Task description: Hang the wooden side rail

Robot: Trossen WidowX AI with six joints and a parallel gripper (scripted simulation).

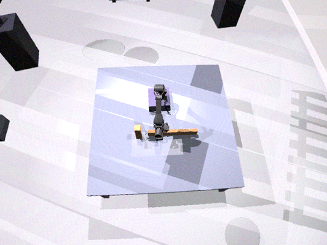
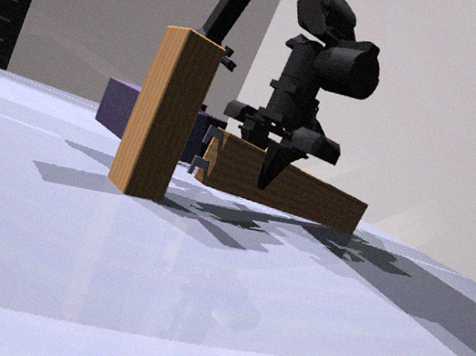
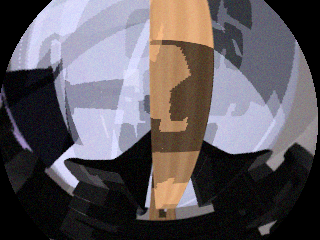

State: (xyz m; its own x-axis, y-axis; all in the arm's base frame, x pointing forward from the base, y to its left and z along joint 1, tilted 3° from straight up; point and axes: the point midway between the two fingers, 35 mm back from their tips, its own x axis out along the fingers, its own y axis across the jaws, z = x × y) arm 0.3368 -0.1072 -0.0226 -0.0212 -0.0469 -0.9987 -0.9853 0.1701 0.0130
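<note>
The wooden headboard post lies 17 cm to the right of my gripper tip, 4 cm above it and 3 cm behind it.
</note>
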